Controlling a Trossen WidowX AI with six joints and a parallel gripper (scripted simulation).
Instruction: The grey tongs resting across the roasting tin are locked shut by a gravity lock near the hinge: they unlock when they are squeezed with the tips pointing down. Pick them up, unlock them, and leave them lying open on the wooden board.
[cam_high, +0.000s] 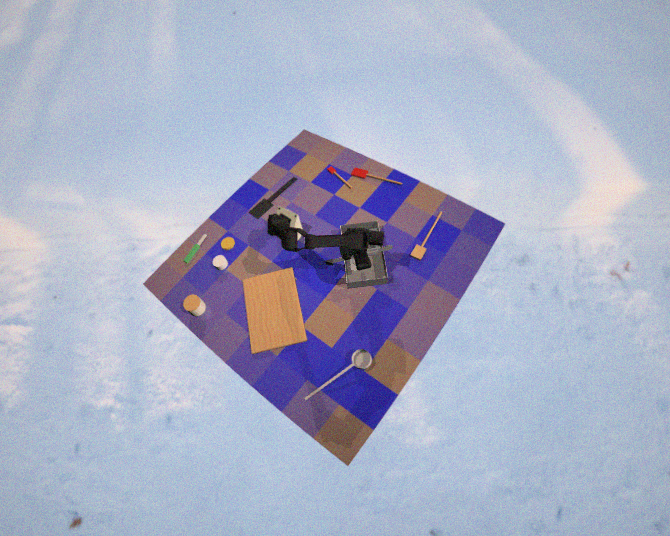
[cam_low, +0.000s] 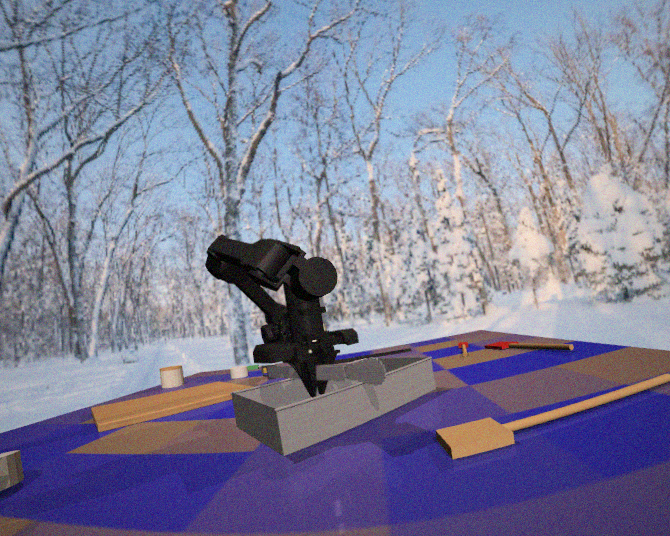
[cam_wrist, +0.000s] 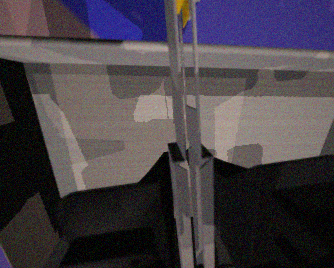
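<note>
Now: gripper tip 30 mm to the right of the grey roasting tin and 10 mm past it. Also, from my gripper tip: wooden board 400 mm to the right, 190 mm behind, 20 mm below; yellow lock piece 60 mm to the right, 60 mm behind, 40 mm above; white cylinder 560 mm behind, 370 mm to the right, 10 mm below.
</note>
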